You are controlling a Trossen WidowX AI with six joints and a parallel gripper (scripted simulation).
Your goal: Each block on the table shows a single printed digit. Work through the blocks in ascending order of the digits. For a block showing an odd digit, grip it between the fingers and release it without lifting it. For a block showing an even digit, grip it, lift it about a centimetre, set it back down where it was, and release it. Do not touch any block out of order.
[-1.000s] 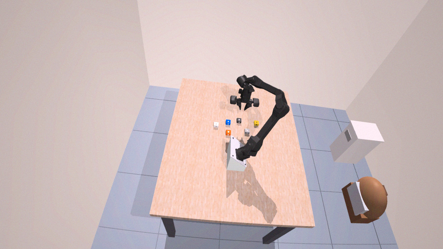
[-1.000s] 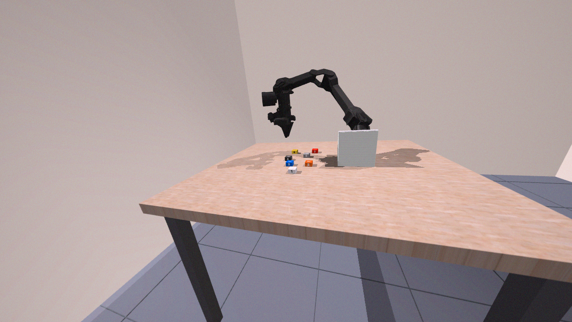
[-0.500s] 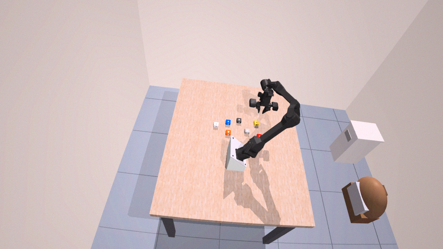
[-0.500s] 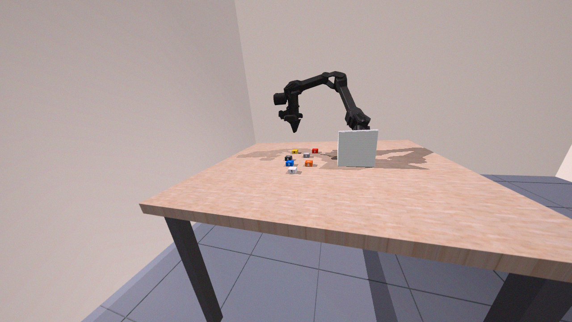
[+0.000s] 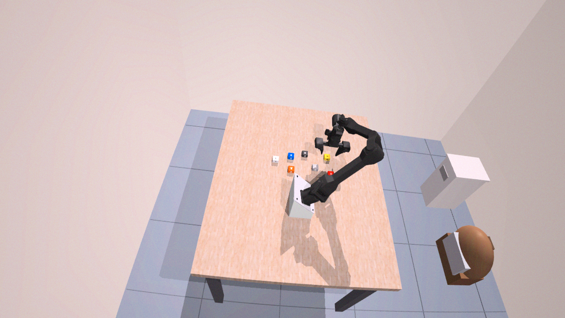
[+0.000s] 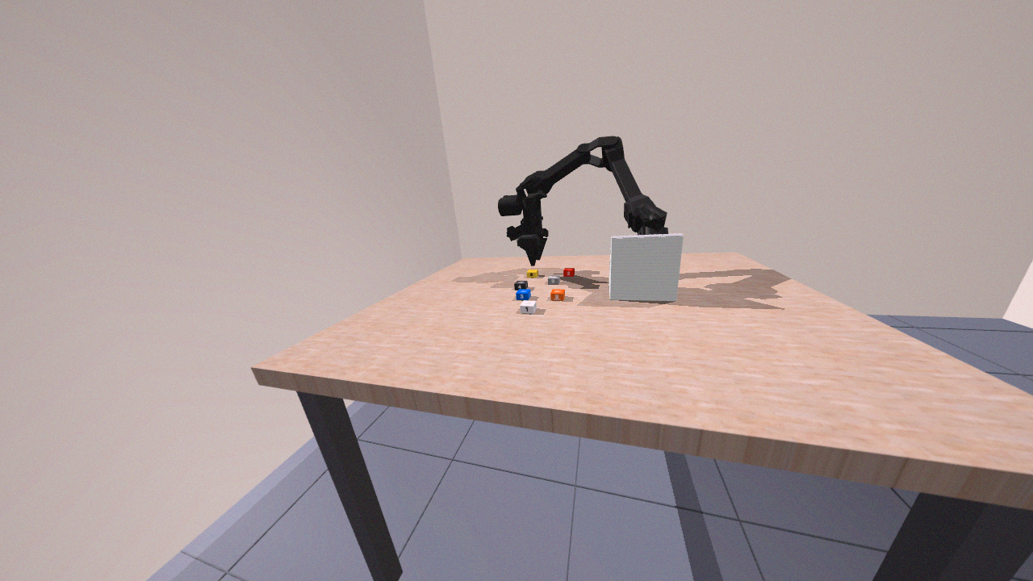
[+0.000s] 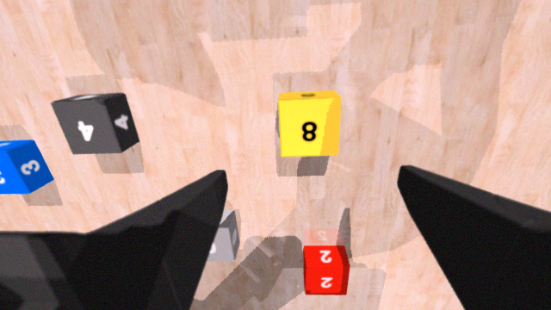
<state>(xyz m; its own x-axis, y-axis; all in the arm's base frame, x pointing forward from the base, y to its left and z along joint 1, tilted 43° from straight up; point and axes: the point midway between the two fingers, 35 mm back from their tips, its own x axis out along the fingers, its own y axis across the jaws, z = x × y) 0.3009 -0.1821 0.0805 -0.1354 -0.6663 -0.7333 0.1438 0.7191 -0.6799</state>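
The yellow block is 4 cm below my gripper tip and 1 cm ahead of it. The rest, counted from my gripper tip: black block 4: 12 cm to the left, 4 cm below, 4 cm ahead; then grey block 0: 8 cm to the left, 6 cm behind, 4 cm below; then red block marked 2: 11 cm behind, 4 cm below.
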